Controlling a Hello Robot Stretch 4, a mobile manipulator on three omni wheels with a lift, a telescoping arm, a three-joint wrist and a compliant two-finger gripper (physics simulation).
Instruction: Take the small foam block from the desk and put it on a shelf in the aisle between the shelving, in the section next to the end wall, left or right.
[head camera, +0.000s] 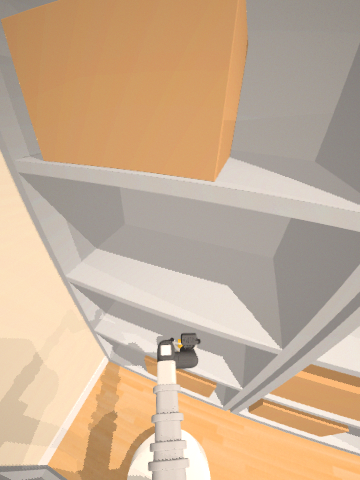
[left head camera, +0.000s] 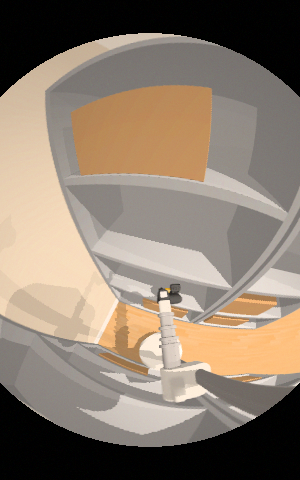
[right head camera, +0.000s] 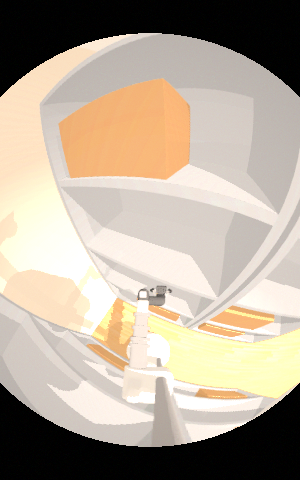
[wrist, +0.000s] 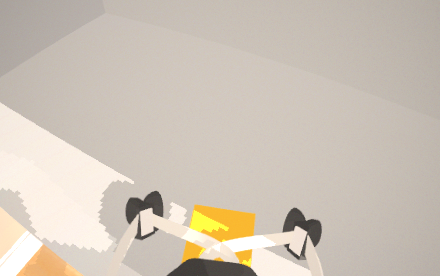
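Seen in the pictures: gripper, between the fingertips: (left head camera: 168, 288) (wrist: 223, 216); robot's base, origin of its link: (left head camera: 159, 350) (right head camera: 148, 350).
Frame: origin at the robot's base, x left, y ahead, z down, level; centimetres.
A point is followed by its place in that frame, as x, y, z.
Note:
The small yellow-orange foam block (wrist: 240, 225) {-11.1, 51.1, -55.0} (head camera: 180, 344) (left head camera: 168, 290) lies on a low, light grey shelf (wrist: 55, 150) {14.6, 60.8, -50.5} in the section beside the end wall. In the wrist view its lower part is hidden behind the gripper body. The block does not show clearly in the right head view. My gripper (wrist: 223, 216) {-9.4, 51.5, -55.9} (head camera: 186, 342) {-9.4, 51.5, -55.9} (left head camera: 172, 290) {-9.4, 51.5, -55.9} (right head camera: 159, 291) {-9.4, 51.5, -55.9} is open above the block, one dark fingertip on each side, with a gap between each fingertip and the block.
A large orange box (head camera: 130, 90) {5.4, 48.2, -155.8} (left head camera: 145, 132) {5.5, 48.3, -154.5} (right head camera: 120, 135) {1.9, 46.7, -154.3} stands on an upper shelf of this section. The end wall (head camera: 25, 280) {50.6, 53.5, -102.9} is at the left. An upright divider (head camera: 300, 335) {-36.1, 28.0, -106.4} is at the right. A flat orange box (head camera: 200, 384) {-19.5, 37.4, -27.0} lies below the gripper.

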